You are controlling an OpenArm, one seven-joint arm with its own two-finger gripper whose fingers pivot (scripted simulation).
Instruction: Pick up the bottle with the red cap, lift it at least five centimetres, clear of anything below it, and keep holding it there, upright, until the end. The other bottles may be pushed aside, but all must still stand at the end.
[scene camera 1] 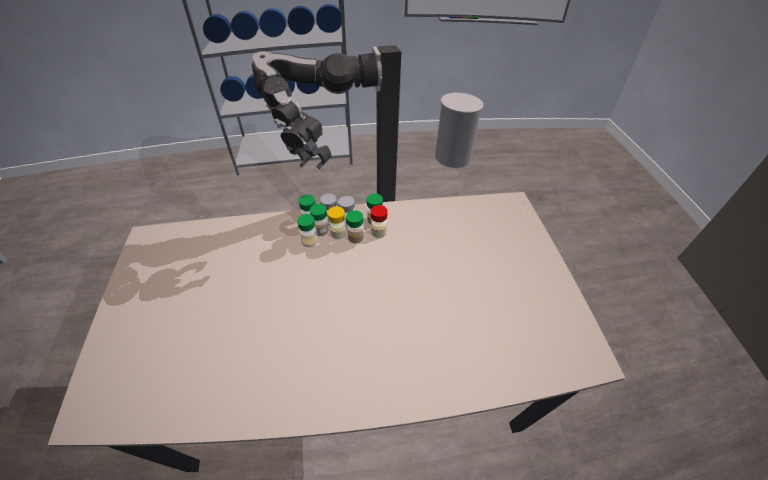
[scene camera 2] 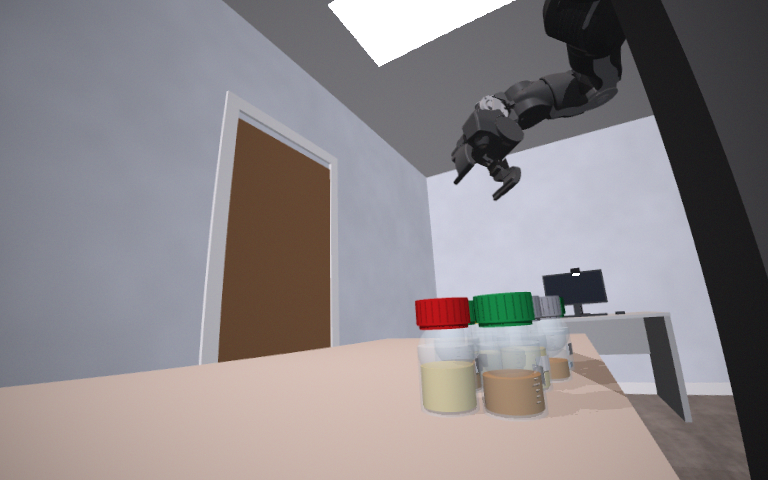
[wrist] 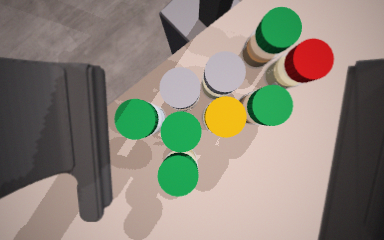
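My gripper (scene camera 2: 484, 184) is there for me to see, and I find the same gripper (scene camera 1: 316, 162) from elsewhere; the wrist view, too, shows me my gripper (wrist: 200, 153). A yellow-capped bottle (wrist: 226, 116) is visible to me, and so are a green-capped bottle (wrist: 271, 105) and a green-capped bottle (wrist: 181, 131). I can see a green-capped bottle (scene camera 2: 512, 378) as well.
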